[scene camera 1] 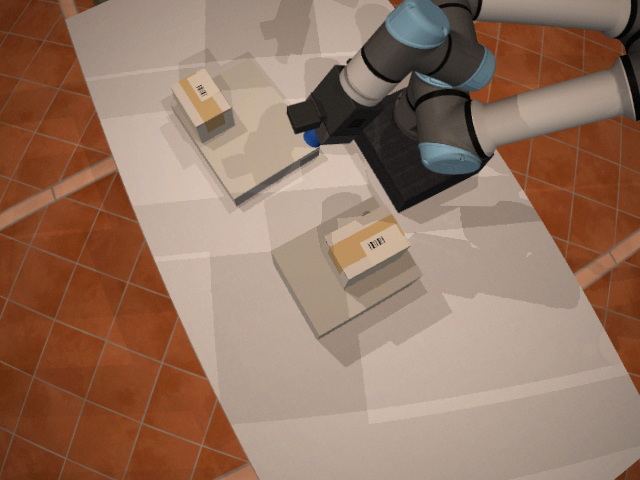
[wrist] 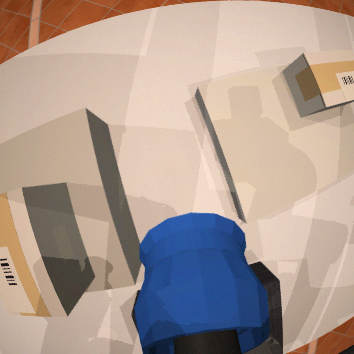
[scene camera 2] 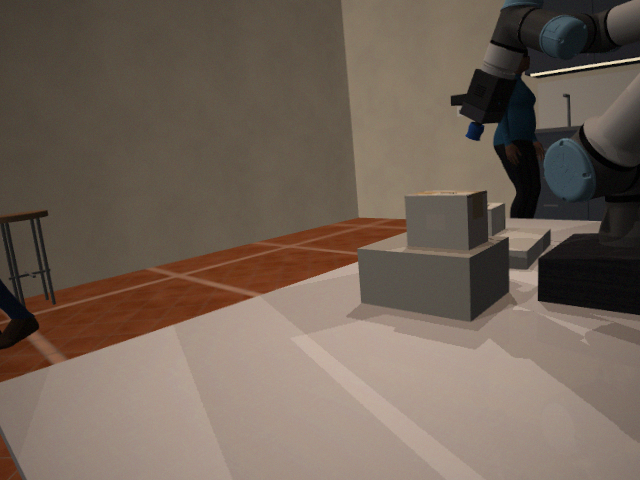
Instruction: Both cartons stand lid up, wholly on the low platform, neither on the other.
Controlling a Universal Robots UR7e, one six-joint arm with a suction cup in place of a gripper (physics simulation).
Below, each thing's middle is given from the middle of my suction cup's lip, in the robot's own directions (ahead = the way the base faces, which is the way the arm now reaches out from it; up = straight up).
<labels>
The low platform (scene camera 1: 262, 148) is 320 mm below my suction cup, 240 mm to the right of it and 80 mm ahead of it.
</labels>
